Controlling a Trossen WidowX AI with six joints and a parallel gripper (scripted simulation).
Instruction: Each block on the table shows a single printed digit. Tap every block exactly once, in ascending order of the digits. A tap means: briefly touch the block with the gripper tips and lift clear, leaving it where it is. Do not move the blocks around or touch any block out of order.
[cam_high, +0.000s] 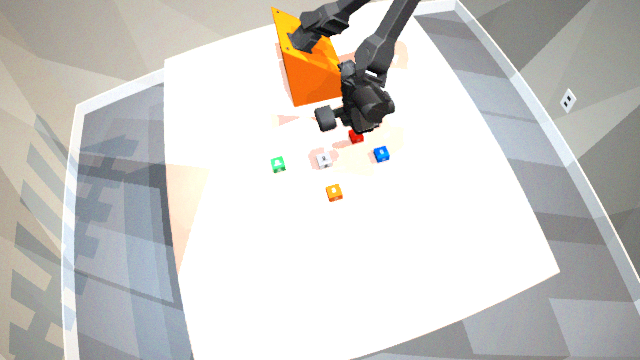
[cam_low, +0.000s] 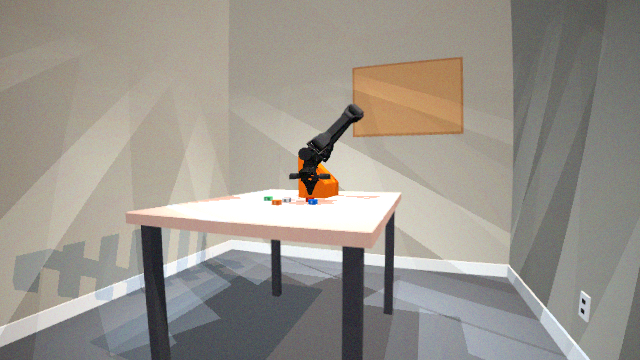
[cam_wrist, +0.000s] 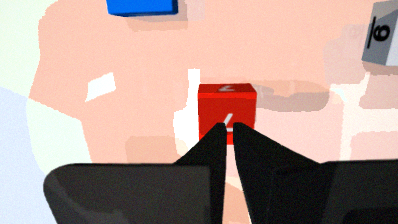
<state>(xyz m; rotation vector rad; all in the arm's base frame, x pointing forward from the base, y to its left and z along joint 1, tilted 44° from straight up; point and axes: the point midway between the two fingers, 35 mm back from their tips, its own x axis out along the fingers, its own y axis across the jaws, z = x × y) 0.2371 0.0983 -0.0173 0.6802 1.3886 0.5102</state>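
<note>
Right now the red block is 20 mm below my gripper tip. Round my gripper tip: white block (100 mm to the right, 40 mm ahead, 20 mm below); blue block (80 mm ahead, 40 mm to the left, 20 mm below); yellow-orange block (130 mm ahead, 110 mm to the right, 20 mm below).
</note>
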